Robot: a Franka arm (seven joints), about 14 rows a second.
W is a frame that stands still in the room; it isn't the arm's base.
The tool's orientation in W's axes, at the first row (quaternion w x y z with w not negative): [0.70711, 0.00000, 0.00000, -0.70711]
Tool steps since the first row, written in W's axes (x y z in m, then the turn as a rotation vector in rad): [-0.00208, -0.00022, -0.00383, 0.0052, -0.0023, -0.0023]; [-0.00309, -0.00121, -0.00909, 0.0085, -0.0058, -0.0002]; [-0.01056, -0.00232, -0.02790, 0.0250, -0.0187, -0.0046]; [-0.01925, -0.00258, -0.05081, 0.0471, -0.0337, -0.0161]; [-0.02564, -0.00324, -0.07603, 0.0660, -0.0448, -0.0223]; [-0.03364, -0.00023, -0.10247, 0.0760, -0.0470, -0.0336]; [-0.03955, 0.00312, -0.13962, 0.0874, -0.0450, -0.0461]
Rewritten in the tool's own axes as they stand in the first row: [0.00022, -0.00208, -0.00383, 0.0023, 0.0052, -0.0023]; [0.00121, -0.00309, -0.00909, 0.0058, 0.0085, -0.0002]; [0.00232, -0.01056, -0.02790, 0.0187, 0.0250, -0.0046]; [0.00258, -0.01925, -0.05081, 0.0337, 0.0471, -0.0161]; [0.00324, -0.02564, -0.07603, 0.0448, 0.0660, -0.0223]; [0.00023, -0.03364, -0.10247, 0.0470, 0.0760, -0.0336]; [-0.00312, -0.03955, -0.13962, 0.0450, 0.0874, -0.0461]
